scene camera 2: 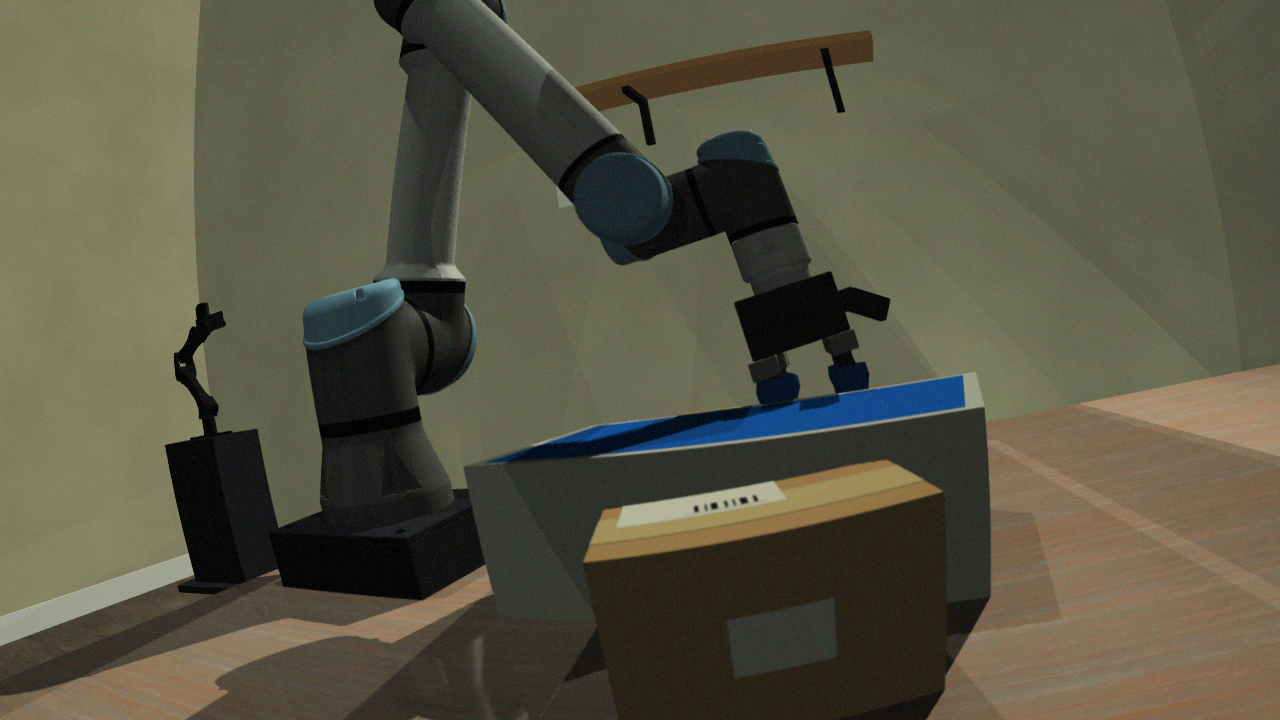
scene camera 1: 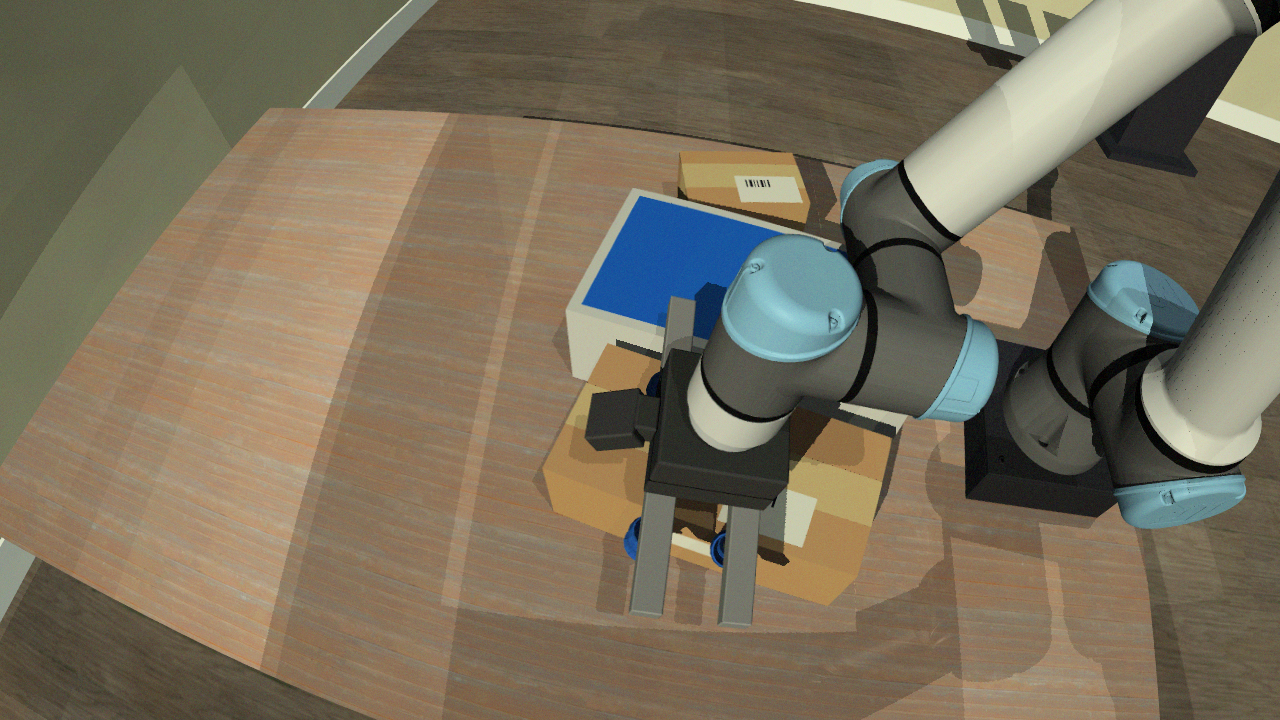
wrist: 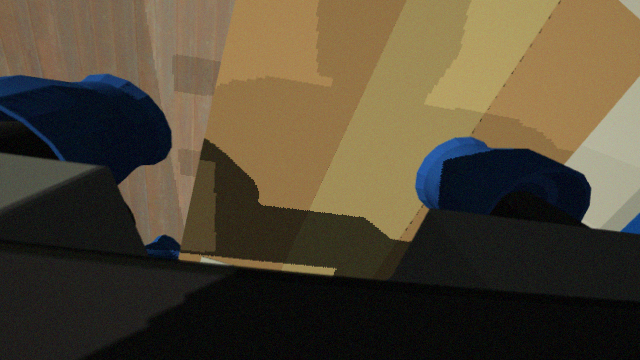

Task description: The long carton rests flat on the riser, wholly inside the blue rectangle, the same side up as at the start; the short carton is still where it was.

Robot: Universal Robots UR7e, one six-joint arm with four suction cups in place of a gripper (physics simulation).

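Places are measured from the arm's base along level axes (x back, y right, z up), in millimetres.
Pixels of known places: hand, its tool point: (wrist: 293,214); arm's base, origin of its link: (scene camera 2: 387,508) (scene camera 1: 1055,419).
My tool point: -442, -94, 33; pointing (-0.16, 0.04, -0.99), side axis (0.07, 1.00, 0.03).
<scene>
Ahead of a thing's pixels: the offset from my tool point to its middle, as dx, dy, dz. Level surfaces: height alone.
The long carton @(+32, +20, -44) (scene camera 1: 841,492) (wrist: 280,130), brown with a pale tape strip and a white label, lies beside the near side of the grey-white riser (scene camera 1: 586,344) (scene camera 2: 528,555), not on it. My gripper (scene camera 1: 684,465) (scene camera 2: 812,385) is over the carton with its cups down, tilted in scene camera 2, suction on and holding the carton. The carton's underside is hidden, so I cannot tell whether it is raised. In the wrist view, one blue cup hangs past the carton's edge. The blue rectangle @(+71, +212, +24) (scene camera 1: 644,259) (scene camera 2: 904,398) is partly covered by the arm in scene camera 1. The short carton @(+64, +417, -44) (scene camera 1: 716,183) (scene camera 2: 769,573) stands beyond the riser.
The arm's black base (scene camera 1: 1029,488) (scene camera 2: 358,555) stands on the wooden table @(dz -96) (scene camera 1: 384,429) (scene camera 2: 1163,528) near the riser. A black pedestal (scene camera 2: 223,510) with a small dark arm stands behind the base. A brown shelf (scene camera 2: 760,67) is on the wall.
</scene>
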